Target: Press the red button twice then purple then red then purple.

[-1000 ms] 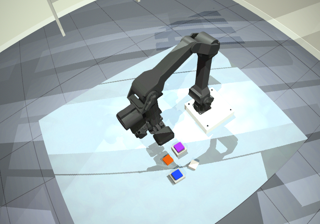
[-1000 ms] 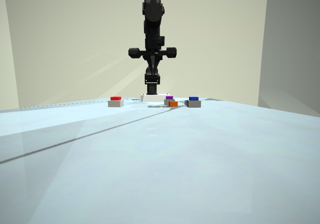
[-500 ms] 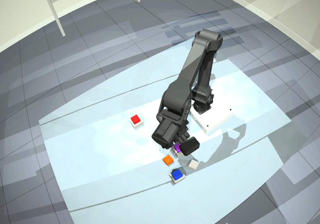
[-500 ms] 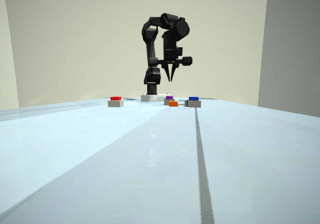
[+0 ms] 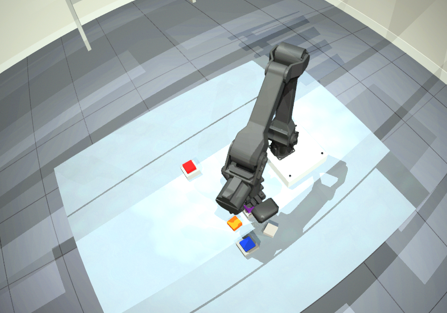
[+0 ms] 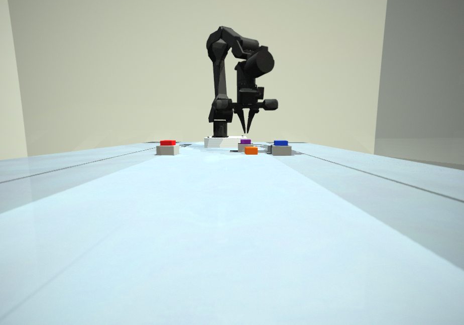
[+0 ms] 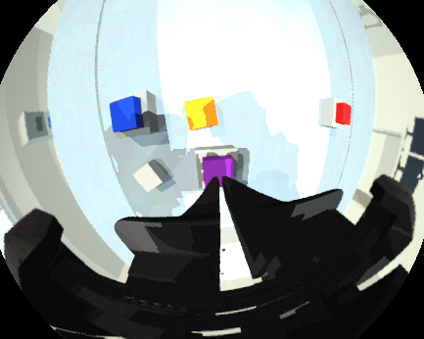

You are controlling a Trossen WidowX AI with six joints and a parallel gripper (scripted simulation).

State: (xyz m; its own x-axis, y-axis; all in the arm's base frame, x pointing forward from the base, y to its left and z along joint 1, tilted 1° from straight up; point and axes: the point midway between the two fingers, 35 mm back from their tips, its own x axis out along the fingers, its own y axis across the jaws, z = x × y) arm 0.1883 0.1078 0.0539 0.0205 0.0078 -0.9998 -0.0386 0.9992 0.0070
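My gripper tip is now 30 mm above the purple button. The rest, counted from my gripper tip: white block 10 mm behind, 90 mm to the left, 50 mm below; orange block 60 mm ahead, 10 mm to the left, 50 mm below; blue button 70 mm ahead, 100 mm to the left, 30 mm below.
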